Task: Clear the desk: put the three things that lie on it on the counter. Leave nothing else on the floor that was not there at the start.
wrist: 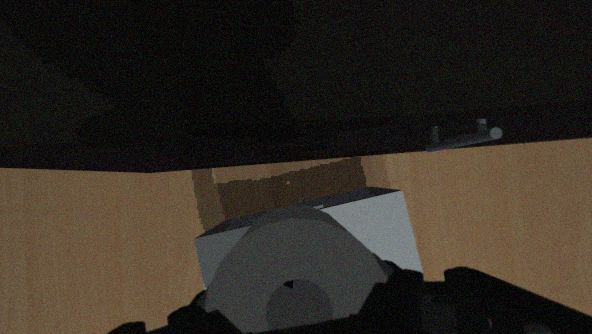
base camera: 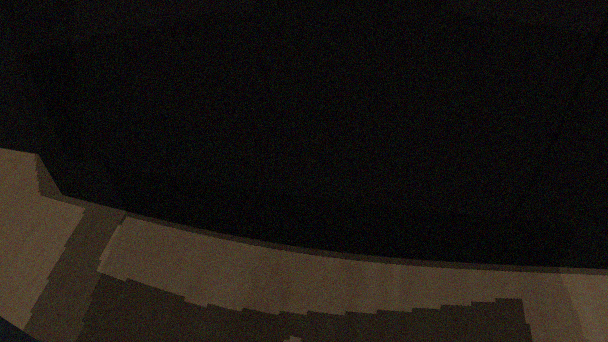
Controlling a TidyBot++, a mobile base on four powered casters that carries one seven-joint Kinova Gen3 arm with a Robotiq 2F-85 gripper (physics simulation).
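Places are measured from the arm's base along level axes (x ahead, y left, z up), in metres.
Pixels of known places: gripper, fingertip midpoint: (wrist: 297, 284).
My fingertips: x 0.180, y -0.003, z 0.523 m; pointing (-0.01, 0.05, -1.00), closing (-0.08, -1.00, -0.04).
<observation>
For each thing: its middle in the pictures, then the offset to it from my fingertips. "pt": a spot on its surface instead. Level surfaces: height alone.
- grey roll, body centre: (wrist: 297, 284) dx +0.005, dy -0.001, dz +0.015 m
- wooden floor, its level: dz -0.920 m
- grey bar handle, surface spot: (wrist: 464, 139) pt dx +0.054, dy -0.193, dz -0.154 m
In the wrist view my gripper (wrist: 297, 284) is shut on a grey roll (wrist: 287, 250) with a round hole in its middle. The dark fingers clasp it from both sides at the bottom edge of the view. The roll hangs above the wooden floor (wrist: 124, 235). A light grey box-shaped body (wrist: 377, 224) shows right behind and below the roll; I cannot tell what it is. A dark cabinet front (wrist: 287, 90) (base camera: 330, 117) stands ahead. The gripper does not show in the base camera view.
A grey bar handle (wrist: 464, 139) sticks out of the cabinet front at the right. In the base camera view the cabinet front fills most of the picture, very close. A strip of wooden floor (base camera: 236, 268) with blocky shadows runs below it.
</observation>
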